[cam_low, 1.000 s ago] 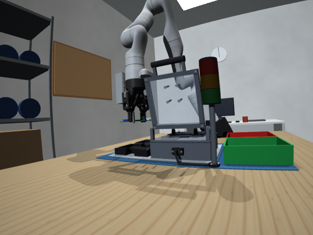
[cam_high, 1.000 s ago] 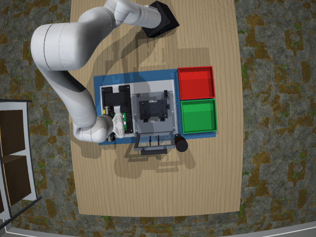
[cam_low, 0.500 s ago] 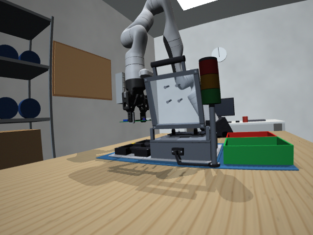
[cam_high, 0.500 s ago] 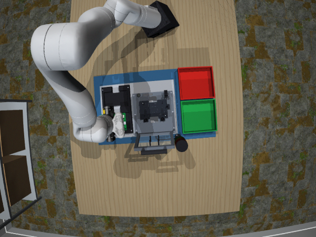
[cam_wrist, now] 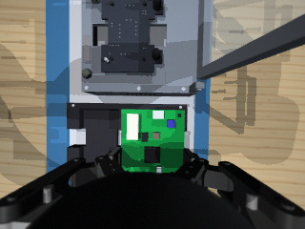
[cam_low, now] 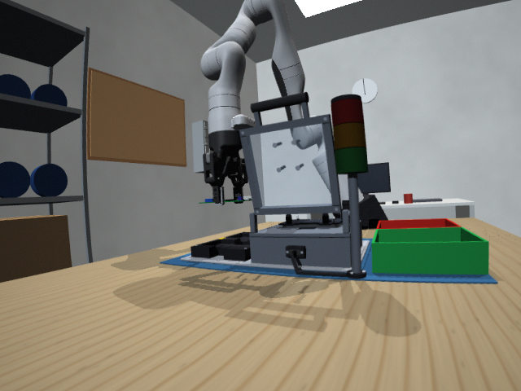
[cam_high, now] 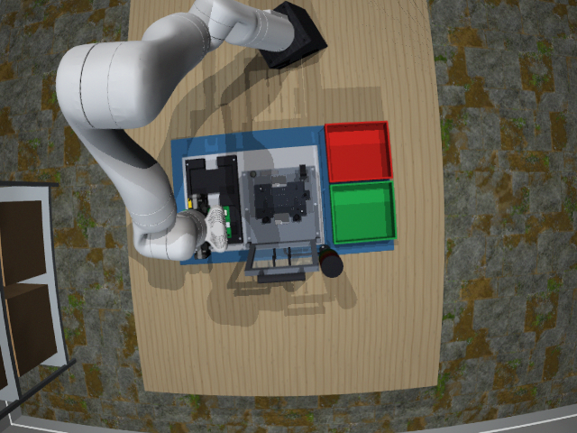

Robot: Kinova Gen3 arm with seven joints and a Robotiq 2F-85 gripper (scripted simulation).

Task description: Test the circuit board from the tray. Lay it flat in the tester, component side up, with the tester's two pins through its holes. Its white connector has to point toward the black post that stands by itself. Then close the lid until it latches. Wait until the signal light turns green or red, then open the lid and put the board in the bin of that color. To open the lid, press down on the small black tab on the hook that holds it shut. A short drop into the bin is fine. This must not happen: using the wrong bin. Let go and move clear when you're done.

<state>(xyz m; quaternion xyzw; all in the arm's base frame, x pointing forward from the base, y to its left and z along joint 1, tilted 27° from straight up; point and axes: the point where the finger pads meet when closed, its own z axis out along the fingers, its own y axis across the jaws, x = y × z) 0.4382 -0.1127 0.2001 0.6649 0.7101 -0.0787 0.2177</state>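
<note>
My gripper is now right at the green circuit board. The rest, counted from my hand: black hook 110 mm behind, 230 mm to the left, 30 mm below; clear lid 80 mm ahead, 170 mm to the left, 60 mm above; green bin 370 mm to the left, 110 mm below.
</note>
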